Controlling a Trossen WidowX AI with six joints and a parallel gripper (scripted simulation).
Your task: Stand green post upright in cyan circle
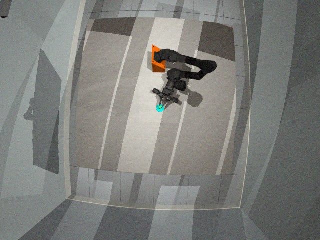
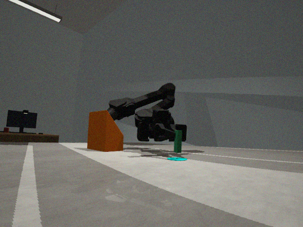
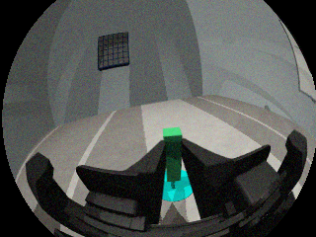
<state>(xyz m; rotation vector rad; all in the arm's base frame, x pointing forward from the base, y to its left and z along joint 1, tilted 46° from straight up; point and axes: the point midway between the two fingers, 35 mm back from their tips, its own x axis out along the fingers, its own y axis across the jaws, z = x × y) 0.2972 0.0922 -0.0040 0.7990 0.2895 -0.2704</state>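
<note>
My gripper tip is 7 cm above the cyan circle. The rest, counted from my gripper tip: green post 2 cm below.
</note>
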